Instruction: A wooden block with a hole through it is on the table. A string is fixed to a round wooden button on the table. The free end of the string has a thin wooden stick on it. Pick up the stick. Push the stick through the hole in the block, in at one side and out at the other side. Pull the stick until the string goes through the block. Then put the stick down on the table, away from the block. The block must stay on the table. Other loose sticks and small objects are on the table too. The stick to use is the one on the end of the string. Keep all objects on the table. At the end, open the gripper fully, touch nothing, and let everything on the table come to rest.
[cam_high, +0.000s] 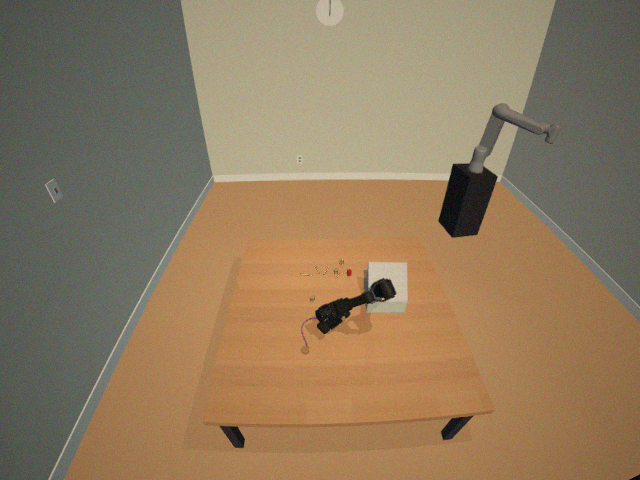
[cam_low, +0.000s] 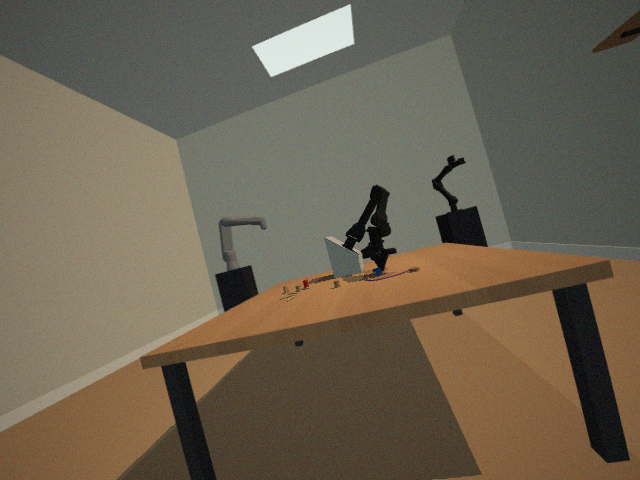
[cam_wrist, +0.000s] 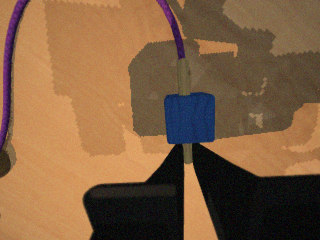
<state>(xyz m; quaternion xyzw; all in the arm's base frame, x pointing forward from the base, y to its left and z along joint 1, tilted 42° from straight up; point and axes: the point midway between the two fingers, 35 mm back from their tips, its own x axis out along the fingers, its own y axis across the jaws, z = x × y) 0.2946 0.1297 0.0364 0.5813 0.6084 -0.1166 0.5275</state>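
Now: gripper tip 1 cm short of the blue block, 2 cm to the left of it and 1 cm below it. The rest, counted from my gripper tip: wooden cylinder: 7 cm ahead, 22 cm to the right, 1 cm above; then thin wooden stick: 2 cm ahead, 4 cm to the right, 1 cm above; then round wooden button: 16 cm ahead, 11 cm to the left.
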